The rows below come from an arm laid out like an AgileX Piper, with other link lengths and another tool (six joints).
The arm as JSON. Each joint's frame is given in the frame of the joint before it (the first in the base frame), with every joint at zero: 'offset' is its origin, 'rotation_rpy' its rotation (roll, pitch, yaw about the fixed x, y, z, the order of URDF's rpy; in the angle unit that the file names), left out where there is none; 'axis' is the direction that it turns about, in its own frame. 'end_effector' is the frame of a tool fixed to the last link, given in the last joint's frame.
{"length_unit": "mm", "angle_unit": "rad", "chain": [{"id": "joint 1", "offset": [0.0, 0.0, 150.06], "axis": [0.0, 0.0, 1.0]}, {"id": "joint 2", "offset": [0.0, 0.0, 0.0], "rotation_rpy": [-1.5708, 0.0, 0.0], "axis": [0.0, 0.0, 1.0]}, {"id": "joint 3", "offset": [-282.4, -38.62, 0.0], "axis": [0.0, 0.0, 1.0]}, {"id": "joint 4", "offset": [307.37, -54.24, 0.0], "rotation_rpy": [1.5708, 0.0, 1.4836], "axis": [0.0, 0.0, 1.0]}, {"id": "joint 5", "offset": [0.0, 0.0, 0.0], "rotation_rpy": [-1.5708, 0.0, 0.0], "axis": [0.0, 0.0, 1.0]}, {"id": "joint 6", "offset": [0.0, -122.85, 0.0], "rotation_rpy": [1.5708, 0.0, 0.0], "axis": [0.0, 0.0, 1.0]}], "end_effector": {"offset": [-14.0, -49.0, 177.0], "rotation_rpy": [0.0, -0.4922, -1.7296]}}
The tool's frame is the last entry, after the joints.
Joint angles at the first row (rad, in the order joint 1, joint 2, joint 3, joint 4, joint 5, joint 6):
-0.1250, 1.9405, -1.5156, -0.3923, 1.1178, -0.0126
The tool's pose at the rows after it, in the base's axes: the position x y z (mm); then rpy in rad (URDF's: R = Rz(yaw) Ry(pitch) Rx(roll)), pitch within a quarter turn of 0, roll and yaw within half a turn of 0:
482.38 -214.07 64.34 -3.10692 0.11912 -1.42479
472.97 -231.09 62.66 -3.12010 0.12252 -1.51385
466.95 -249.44 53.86 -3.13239 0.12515 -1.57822
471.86 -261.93 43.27 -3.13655 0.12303 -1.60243
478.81 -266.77 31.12 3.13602 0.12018 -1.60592
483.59 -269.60 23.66 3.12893 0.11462 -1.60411
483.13 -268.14 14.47 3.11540 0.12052 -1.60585
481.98 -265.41 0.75 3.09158 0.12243 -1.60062
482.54 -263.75 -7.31 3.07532 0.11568 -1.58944
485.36 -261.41 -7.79 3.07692 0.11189 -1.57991
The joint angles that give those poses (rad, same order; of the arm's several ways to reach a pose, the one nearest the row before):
-0.1370, 1.9706, -1.5685, -0.3844, 1.1451, 0.0273
-0.1672, 2.0066, -1.6190, -0.3841, 1.1915, 0.0708
-0.2028, 2.0507, -1.6590, -0.3841, 1.2090, 0.0933
-0.2228, 2.1047, -1.7076, -0.3875, 1.2090, 0.0983
-0.2266, 2.1570, -1.7501, -0.3925, 1.2090, 0.0983
-0.2266, 2.1898, -1.7762, -0.3998, 1.2082, 0.0983
-0.2256, 2.2096, -1.7816, -0.3964, 1.2081, 0.0983
-0.2199, 2.2364, -1.7816, -0.3997, 1.2046, 0.0983
-0.2121, 2.2546, -1.7816, -0.4108, 1.2007, 0.0986
-0.2050, 2.2567, -1.7816, -0.4152, 1.1963, 0.0997

